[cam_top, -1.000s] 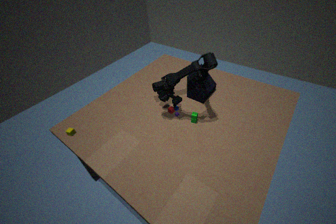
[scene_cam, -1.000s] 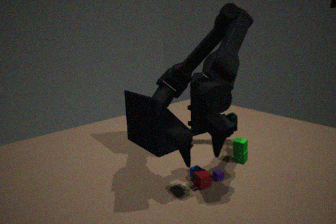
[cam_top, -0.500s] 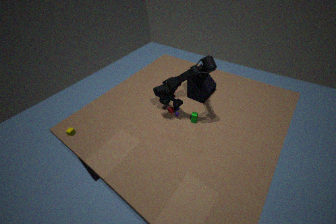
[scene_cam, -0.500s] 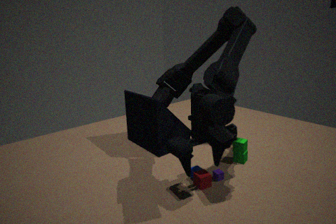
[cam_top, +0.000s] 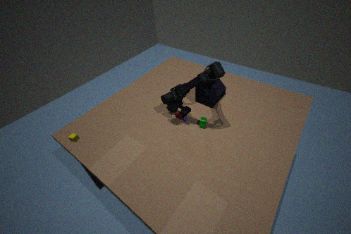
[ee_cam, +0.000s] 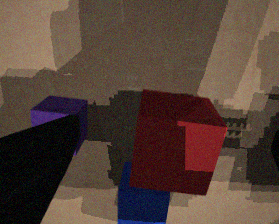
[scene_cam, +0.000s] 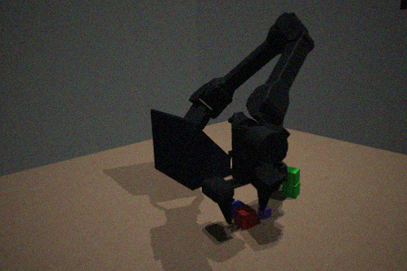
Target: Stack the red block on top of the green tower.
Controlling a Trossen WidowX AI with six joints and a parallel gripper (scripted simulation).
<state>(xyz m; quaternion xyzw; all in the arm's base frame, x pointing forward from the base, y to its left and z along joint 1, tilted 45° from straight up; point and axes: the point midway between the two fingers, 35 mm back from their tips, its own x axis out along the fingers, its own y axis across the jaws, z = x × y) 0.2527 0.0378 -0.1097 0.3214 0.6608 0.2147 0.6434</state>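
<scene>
The red block is 1 cm behind my gripper tip. The rest, counted from my gripper tip: blue block (4 cm behind, 2 cm to the left, 1 cm below); then yellow block (52 cm ahead, 45 cm to the right); then small purple block (6 cm to the left, 1 cm below).
</scene>
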